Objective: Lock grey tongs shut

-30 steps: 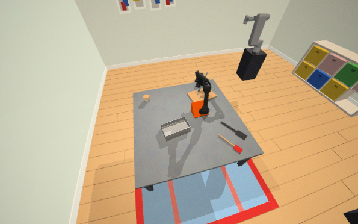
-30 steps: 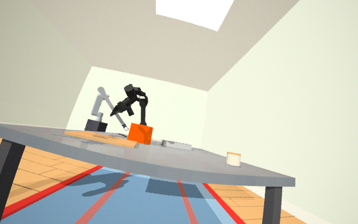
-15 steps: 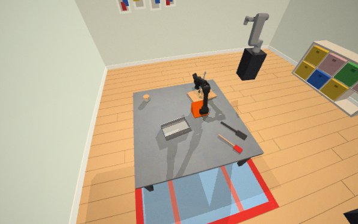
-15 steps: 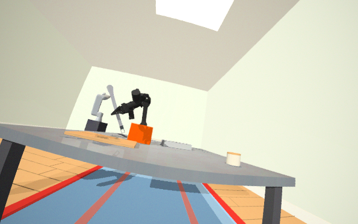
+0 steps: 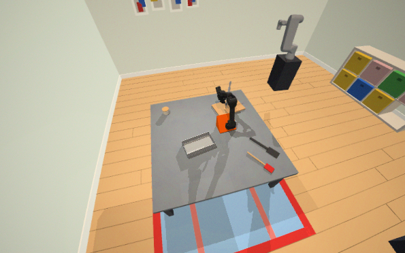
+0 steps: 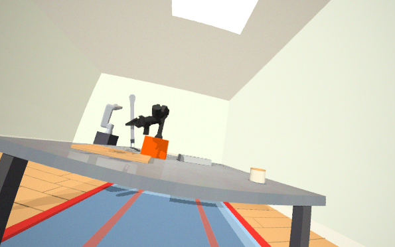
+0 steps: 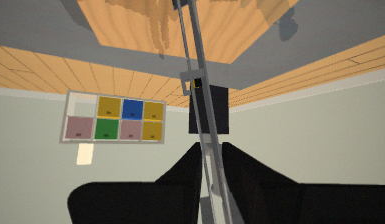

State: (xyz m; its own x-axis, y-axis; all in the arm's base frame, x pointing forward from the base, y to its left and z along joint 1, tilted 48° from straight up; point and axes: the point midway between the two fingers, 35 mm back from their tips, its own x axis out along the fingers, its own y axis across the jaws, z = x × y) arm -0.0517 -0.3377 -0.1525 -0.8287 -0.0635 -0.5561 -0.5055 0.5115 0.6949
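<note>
Now: gripper tip 40 mm short of the yellow slider, 40 mm to the right of it and 30 mm above it. Round my gripper tip: roasting tin: 450 mm ahead, 520 mm to the left, 140 mm below; then wooden board: 10 mm to the left, 160 mm below; then black spatula: 220 mm behind, 660 mm to the left, 170 mm below.
</note>
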